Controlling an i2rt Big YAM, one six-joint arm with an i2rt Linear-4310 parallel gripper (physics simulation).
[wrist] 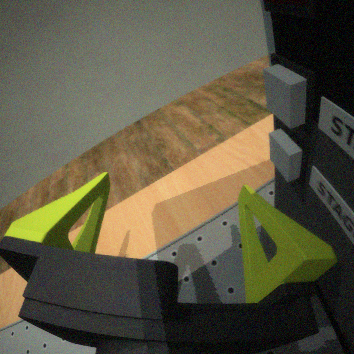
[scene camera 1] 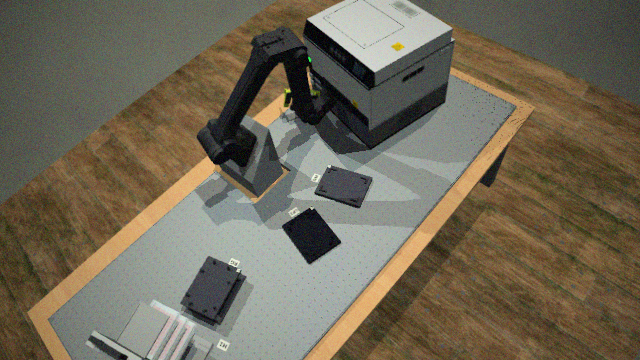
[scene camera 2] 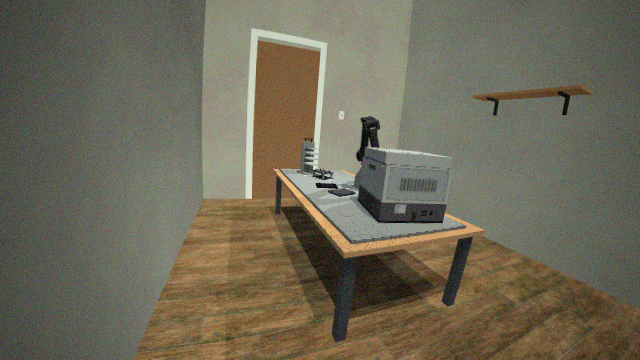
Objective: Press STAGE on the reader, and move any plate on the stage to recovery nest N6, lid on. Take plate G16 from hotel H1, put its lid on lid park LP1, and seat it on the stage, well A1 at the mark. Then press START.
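Seen in the pictures: gripper, between the fingertips: (wrist: 175,184); arm's base, origin of its link: (scene camera 1: 243,145).
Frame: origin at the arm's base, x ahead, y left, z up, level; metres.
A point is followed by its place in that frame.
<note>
The reader (scene camera 1: 380,60) @(z 0.197, x 0.243, y 0.415 m) (scene camera 2: 417,175) @(z 0.097, x 0.165, y 0.732 m) is a white and dark box at one end of the table. In the wrist view its upper grey button (wrist: 285,95) @(z -0.030, x -0.082, y 0.398 m) sits by a partly cut-off START label and its lower grey button (wrist: 286,155) @(z -0.058, x -0.081, y 0.398 m) by the STAGE label (wrist: 332,202) @(z -0.066, x -0.055, y 0.400 m). No stage shows outside the reader. My gripper (wrist: 175,184) @(z -0.096, x -0.135, y 0.351 m) (scene camera 1: 301,95) @(z -0.096, x -0.135, y 0.351 m) is open and empty beside the reader's front, left of and below the buttons. Nest N6 (scene camera 1: 344,186) @(z -0.139, x 0.299, y 0.157 m) and lid park LP1 (scene camera 1: 311,235) @(z -0.141, x 0.342, y -0.046 m) hold no plate or lid. Hotel H1 (scene camera 2: 307,157) @(z 0.013, x 0.366, y -0.551 m) stands at the far end; plate G16 cannot be identified.
A raised dark stand (scene camera 1: 212,289) @(z -0.091, x 0.269, y -0.377 m) with a tag that seems to read RG stands between LP1 and the hotel. My arm's grey pedestal (scene camera 1: 252,160) @(z -0.019, x 0.057, y -0.013 m) is at the table's edge, beside N6. The wooden table border (wrist: 200,170) @(z -0.163, x -0.202, y 0.386 m) runs behind the fingers in the wrist view.
</note>
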